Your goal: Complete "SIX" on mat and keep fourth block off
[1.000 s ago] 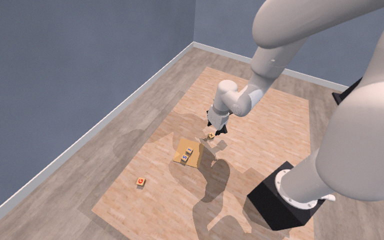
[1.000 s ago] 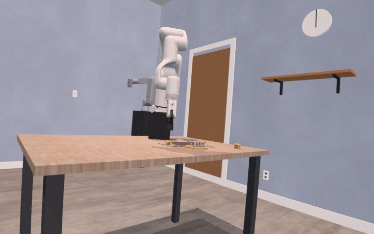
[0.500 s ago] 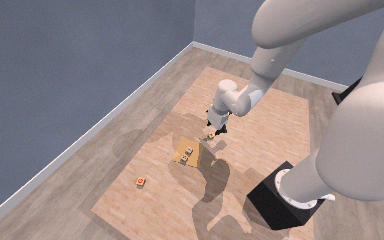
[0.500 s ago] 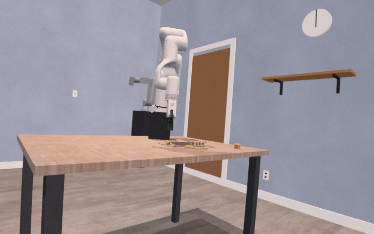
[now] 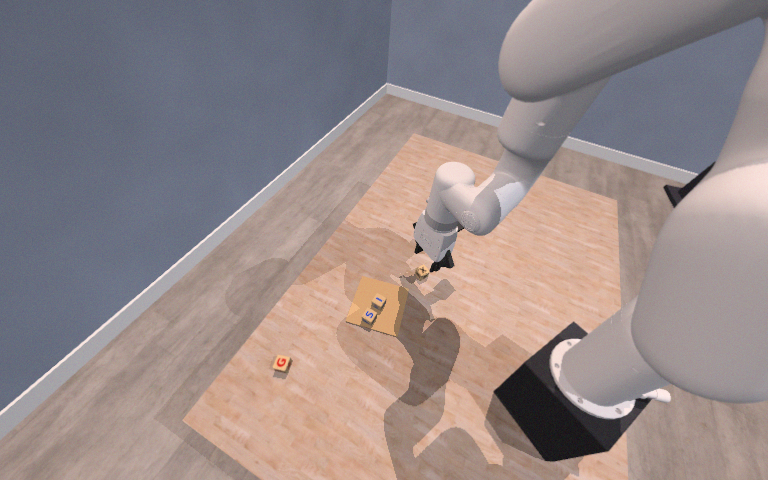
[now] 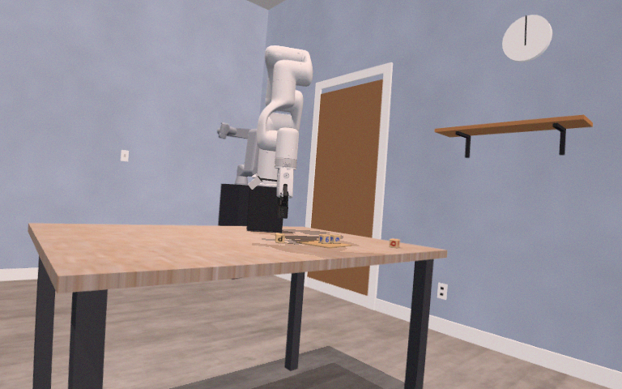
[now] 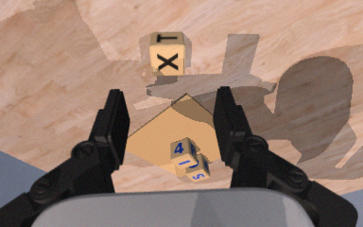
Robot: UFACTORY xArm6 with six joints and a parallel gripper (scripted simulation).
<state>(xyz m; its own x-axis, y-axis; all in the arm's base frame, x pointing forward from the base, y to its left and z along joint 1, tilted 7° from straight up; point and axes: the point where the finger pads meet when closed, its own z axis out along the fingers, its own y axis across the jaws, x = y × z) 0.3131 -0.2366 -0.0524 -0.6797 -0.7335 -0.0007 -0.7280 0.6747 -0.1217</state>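
Right now my hand is 9 cm above the x block. Also, from my hand: s block 11 cm ahead, 17 cm to the left, 8 cm below; i block 10 cm ahead, 12 cm to the left, 8 cm below; mat 10 cm ahead, 12 cm to the left, 10 cm below.
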